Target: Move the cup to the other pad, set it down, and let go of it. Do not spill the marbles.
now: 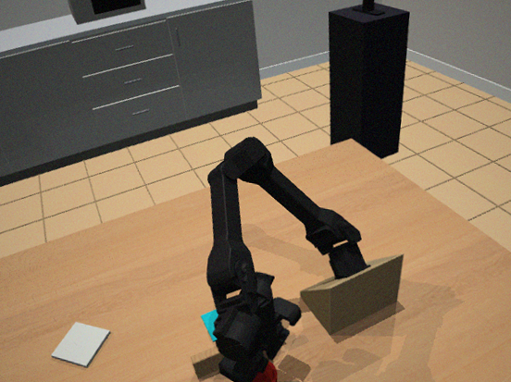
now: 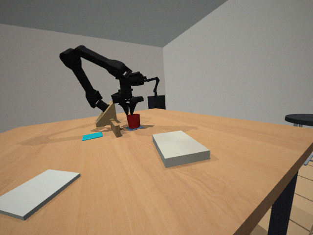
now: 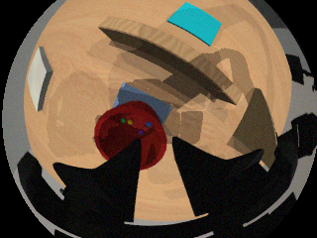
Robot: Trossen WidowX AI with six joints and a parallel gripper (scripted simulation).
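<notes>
The red cup lies 30 mm below my gripper tip, 20 mm ahead of it and 10 mm to the left of it. From my gripper tip the other things lie so: wooden bar 90 mm to the right, 50 mm below, 20 mm ahead; then white block 360 mm ahead, 60 mm below, 20 mm to the left; then cyan pad 200 mm to the right, 80 mm below, 10 mm ahead.
</notes>
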